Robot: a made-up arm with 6 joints.
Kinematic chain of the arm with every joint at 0, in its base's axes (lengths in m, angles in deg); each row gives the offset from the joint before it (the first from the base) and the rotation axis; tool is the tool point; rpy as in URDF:
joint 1: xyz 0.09 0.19 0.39 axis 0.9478 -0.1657 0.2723
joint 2: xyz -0.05 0.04 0 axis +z
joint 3: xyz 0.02 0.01 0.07 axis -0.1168 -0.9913 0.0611
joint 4: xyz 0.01 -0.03 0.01 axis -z
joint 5: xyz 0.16 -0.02 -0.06 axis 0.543 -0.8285 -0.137
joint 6: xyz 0.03 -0.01 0 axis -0.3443 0.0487 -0.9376
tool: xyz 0.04 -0.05 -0.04 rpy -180 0 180
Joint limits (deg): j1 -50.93..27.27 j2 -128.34..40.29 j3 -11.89..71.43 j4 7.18..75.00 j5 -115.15..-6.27 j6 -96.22..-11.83
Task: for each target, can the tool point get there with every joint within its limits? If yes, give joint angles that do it. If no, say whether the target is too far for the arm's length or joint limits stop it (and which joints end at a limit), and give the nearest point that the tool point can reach.
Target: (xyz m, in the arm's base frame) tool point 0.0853 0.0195 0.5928
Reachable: yes | joints -22.03 -36.55 49.74 52.47 -21.97 -80.40
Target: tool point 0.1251 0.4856 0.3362
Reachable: no: joint limits stop it (at a limit: joint 2, joint 3, joint 4, joint 6) | nearest point 0.1969 0.3753 0.3775 | short by 0.138 m
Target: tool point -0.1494 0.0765 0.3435
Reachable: yes | joints 14.09 -99.99 8.46 16.77 -98.27 -21.62
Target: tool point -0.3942 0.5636 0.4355
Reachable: no: too far | nearest point -0.1934 0.4309 0.4308 | short by 0.241 m
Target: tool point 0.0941 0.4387 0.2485
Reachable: no: joint limits stop it (at a limit: joint 2, joint 3, joint 4, joint 5) | nearest point -0.0442 0.3719 0.2608 | short by 0.154 m
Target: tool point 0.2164 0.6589 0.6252
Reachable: no: too far | nearest point 0.2342 0.4402 0.5430 | short by 0.234 m
